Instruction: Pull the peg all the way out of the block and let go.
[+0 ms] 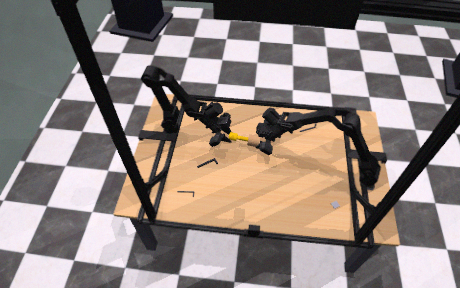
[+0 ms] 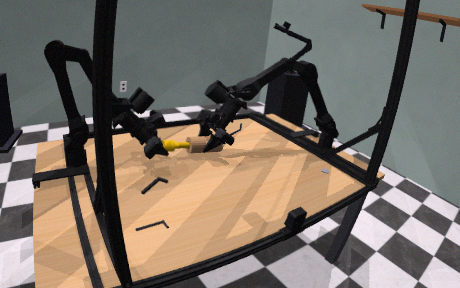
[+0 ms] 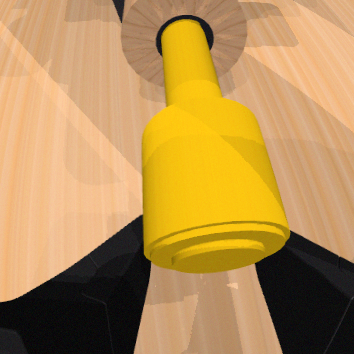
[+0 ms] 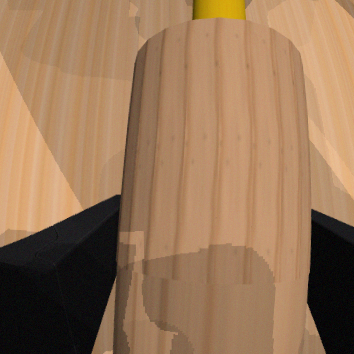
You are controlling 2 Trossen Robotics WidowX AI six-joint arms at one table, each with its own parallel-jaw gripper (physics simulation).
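Frame: origin at the left arm's base, x ahead, y left, z up, level; metres.
Seen in the pictures: left gripper, between the fingertips: (image 1: 232, 139) (image 2: 166, 152) (image 3: 202, 227); right gripper, between the fingertips: (image 1: 256, 143) (image 2: 199, 148) (image 3: 175, 21) (image 4: 207, 211); left arm's base, origin of its link: (image 1: 170, 129) (image 2: 76, 164); right arm's base, origin of its link: (image 1: 367, 181) (image 2: 324, 147).
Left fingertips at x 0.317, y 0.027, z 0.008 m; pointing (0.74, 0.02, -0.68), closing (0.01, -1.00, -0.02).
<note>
Pixels of each thing's top centre, then the offset from my left fingertips to it. Level surfaces: height alone.
- yellow peg, centre of its top: (image 3: 195, 33) (image 2: 180, 139) (image 1: 242, 135) dx +0.047, dy +0.005, dz +0.043 m
- block, centre of its top: (image 4: 241, 266) (image 2: 205, 135) (image 1: 260, 137) dx +0.138, dy +0.014, dz +0.045 m
- wooden table, height of its surface: dz -0.027 m
- key, centre of its top: (image 2: 236, 125) (image 1: 308, 125) dx +0.347, dy +0.194, dz +0.005 m
- small grey piece, centre of its top: (image 2: 325, 170) (image 1: 335, 204) dx +0.534, dy -0.199, dz -0.024 m
The yellow peg (image 1: 233, 136) (image 2: 170, 145) (image 3: 210, 170) (image 4: 219, 9) has a thick head and a thinner shaft, and the shaft's far end sits in the dark hole of the block. The block (image 1: 253, 141) (image 2: 196, 144) (image 3: 137, 42) (image 4: 217, 140) is a round wooden cylinder lying on its side. My left gripper (image 1: 226, 136) (image 2: 161, 146) (image 3: 202, 227) is shut on the peg's head. My right gripper (image 1: 261, 140) (image 2: 209, 144) (image 4: 207, 211) is shut on the block. How far the shaft reaches inside the block is hidden.
Black L-shaped keys (image 1: 208, 162) (image 1: 186, 192) (image 2: 154, 184) (image 2: 152, 225) lie towards the front left of the wooden table (image 1: 280, 200) (image 2: 200, 220). Another key (image 1: 308, 128) (image 2: 238, 130) lies behind the right gripper. A small grey piece (image 1: 335, 204) (image 2: 325, 171) lies at the right. Black frame posts (image 1: 102, 105) (image 2: 104, 100) stand at the table's edges.
</note>
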